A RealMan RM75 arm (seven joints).
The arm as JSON. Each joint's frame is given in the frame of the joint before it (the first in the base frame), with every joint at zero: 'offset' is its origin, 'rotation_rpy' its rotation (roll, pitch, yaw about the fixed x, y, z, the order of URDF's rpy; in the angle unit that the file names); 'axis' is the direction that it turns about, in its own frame. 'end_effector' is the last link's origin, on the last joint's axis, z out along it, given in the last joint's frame.
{
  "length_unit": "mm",
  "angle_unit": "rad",
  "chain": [
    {
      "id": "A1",
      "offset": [
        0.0,
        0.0,
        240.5
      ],
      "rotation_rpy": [
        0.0,
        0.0,
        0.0
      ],
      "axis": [
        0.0,
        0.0,
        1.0
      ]
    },
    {
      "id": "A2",
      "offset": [
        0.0,
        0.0,
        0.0
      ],
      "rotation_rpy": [
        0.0,
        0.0,
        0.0
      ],
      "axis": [
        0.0,
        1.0,
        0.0
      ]
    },
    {
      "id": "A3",
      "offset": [
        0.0,
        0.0,
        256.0
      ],
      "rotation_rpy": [
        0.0,
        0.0,
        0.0
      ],
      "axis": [
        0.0,
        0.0,
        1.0
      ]
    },
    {
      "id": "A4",
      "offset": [
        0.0,
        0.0,
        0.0
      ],
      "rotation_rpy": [
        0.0,
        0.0,
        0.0
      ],
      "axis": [
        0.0,
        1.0,
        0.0
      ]
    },
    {
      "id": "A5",
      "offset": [
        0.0,
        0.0,
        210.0
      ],
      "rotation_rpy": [
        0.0,
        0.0,
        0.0
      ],
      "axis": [
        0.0,
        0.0,
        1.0
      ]
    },
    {
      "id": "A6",
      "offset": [
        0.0,
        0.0,
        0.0
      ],
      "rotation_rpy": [
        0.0,
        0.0,
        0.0
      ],
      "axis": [
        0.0,
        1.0,
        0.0
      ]
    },
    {
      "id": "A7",
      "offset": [
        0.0,
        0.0,
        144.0
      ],
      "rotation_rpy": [
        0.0,
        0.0,
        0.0
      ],
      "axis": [
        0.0,
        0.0,
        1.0
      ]
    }
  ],
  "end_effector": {
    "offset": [
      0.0,
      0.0,
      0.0
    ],
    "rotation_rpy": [
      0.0,
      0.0,
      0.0
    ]
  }
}
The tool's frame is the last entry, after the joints.
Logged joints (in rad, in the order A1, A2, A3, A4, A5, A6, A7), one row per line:
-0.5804 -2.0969 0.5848 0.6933 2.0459 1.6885 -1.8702
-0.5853 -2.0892 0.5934 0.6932 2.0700 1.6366 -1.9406
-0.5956 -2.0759 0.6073 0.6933 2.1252 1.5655 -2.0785
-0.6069 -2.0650 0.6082 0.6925 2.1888 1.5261 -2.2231
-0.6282 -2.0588 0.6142 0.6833 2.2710 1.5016 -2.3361
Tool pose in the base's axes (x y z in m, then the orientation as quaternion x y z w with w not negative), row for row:
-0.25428 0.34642 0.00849 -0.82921 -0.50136 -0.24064 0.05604
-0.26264 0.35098 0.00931 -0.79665 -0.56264 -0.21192 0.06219
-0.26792 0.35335 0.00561 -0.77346 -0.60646 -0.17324 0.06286
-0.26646 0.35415 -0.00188 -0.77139 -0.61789 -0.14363 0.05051
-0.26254 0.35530 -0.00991 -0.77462 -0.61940 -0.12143 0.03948
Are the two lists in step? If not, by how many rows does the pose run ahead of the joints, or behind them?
The pose runs 2 rows ahead of the joints: the pose in row i belongs to the joints in row i + 2.
